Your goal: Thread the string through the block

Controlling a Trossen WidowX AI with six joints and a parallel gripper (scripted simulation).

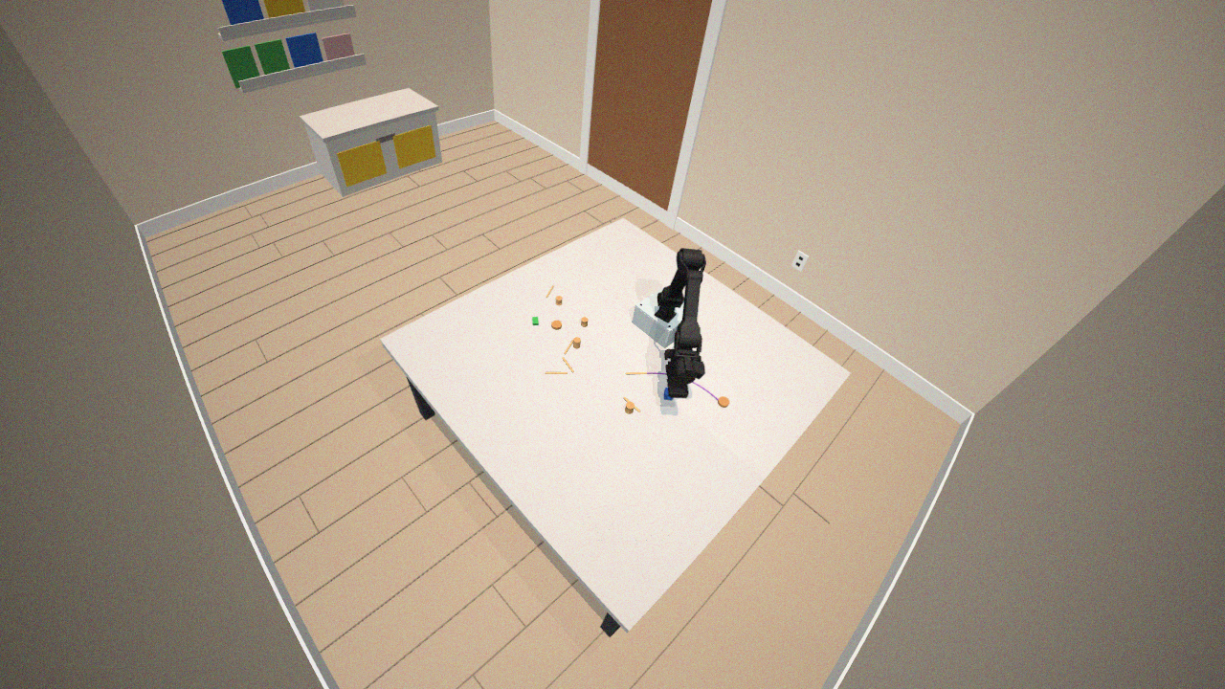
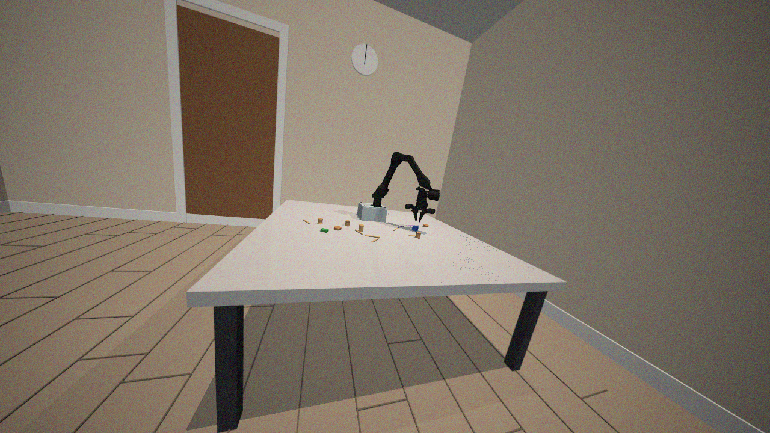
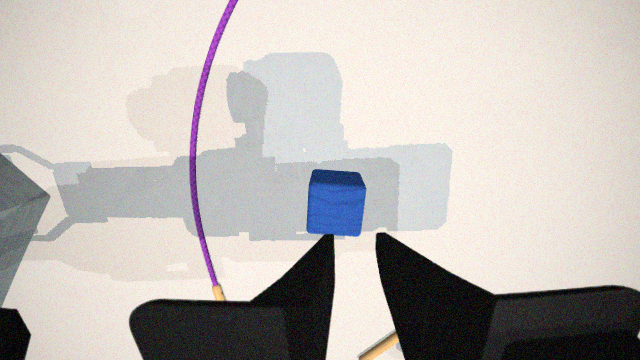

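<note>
Now: the blue wooden block 5 cm below my gripper tip and 1 cm behind it. Also, from my gripper tip: thin wooden stick 13 cm to the right, 6 cm below, 3 cm behind; purple string 12 cm to the right, 6 cm below, 4 cm behind; short round wooden block 13 cm ahead, 8 cm to the right, 5 cm below.
</note>
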